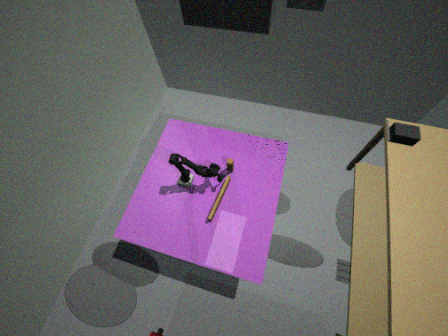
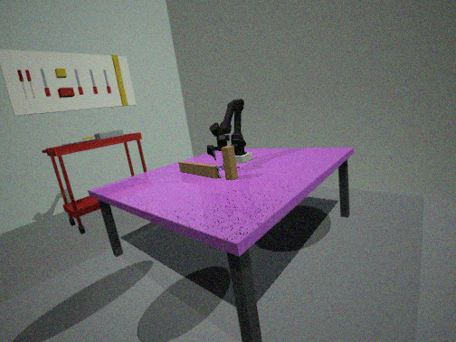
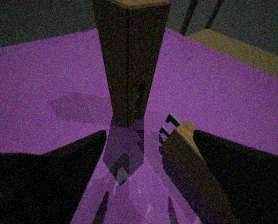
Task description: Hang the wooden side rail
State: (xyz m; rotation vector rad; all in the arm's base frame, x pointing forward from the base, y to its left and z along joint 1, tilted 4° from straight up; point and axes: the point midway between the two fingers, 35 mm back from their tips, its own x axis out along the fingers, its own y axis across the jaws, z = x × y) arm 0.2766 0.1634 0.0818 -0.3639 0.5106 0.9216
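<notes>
Right now my gripper tip is 30 mm short of the wooden headboard post, 80 mm to the right of it and 10 mm above it.
</notes>
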